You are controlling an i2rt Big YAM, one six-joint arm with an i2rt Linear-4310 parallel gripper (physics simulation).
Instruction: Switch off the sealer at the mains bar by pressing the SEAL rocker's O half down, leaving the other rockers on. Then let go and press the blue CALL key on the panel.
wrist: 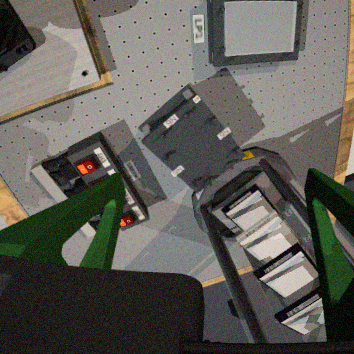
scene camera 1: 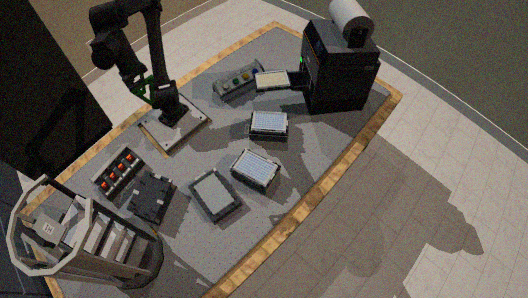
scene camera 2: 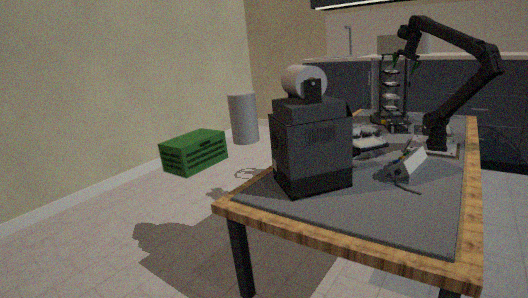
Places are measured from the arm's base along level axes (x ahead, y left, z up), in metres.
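Pixels of known places: gripper, fingertip midpoint: [wrist: 211, 179] [scene camera 1: 148, 98] [scene camera 2: 402, 71]; arm's base at its link origin: [scene camera 1: 174, 114] [scene camera 2: 436, 146].
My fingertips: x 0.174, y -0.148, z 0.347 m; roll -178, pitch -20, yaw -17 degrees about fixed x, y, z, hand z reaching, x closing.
Note:
For each thing: its top centre in the pictures, then the offset to it from my fingertips.
- upper rocker at its top centre: [wrist: 86, 168] dx -0.175, dy -0.118, dz -0.312 m
- lower rocker at its top centre: [wrist: 125, 222] dx -0.184, dy -0.268, dz -0.312 m
- grey key panel at its top centre: [scene camera 1: 237, 72] [scene camera 2: 409, 152] dx -0.033, dy +0.433, dz -0.281 m
- black machine at its top centre: [scene camera 1: 350, 4] [scene camera 2: 305, 64] dx +0.337, dy +0.607, dz +0.091 m
- dark block at its top centre: [wrist: 199, 153] [scene camera 1: 147, 192] [scene camera 2: 397, 117] dx +0.011, dy -0.183, dz -0.289 m
- tall rack at its top centre: [scene camera 1: 39, 216] [scene camera 2: 390, 54] dx +0.063, dy -0.394, dz +0.075 m
The mains bar [scene camera 1: 111, 186] [wrist: 92, 141] stands near the table's back left edge in scene view 1, with four rockers glowing orange. In the wrist view an upper rocker [wrist: 86, 166] and a lower rocker [wrist: 127, 220] show; the green left finger hides the part between. I cannot read which is SEAL. The grey key panel [scene camera 1: 220, 90] [scene camera 2: 416, 161] lies beyond the arm base, with its blue key [scene camera 1: 255, 71] at the far end. My gripper [scene camera 1: 145, 90] [scene camera 2: 406, 62] [wrist: 211, 179] is open and empty, high above the table and apart from bar and panel.
The black machine [scene camera 1: 340, 75] [scene camera 2: 312, 147] with a white roll stands at the table's far end. A dark block [scene camera 1: 151, 196] [wrist: 192, 140] lies beside the bar. A tall rack [scene camera 1: 90, 220] [scene camera 2: 406, 95] stands near it. Trays [scene camera 1: 269, 121] [scene camera 1: 255, 166] lie mid-table.

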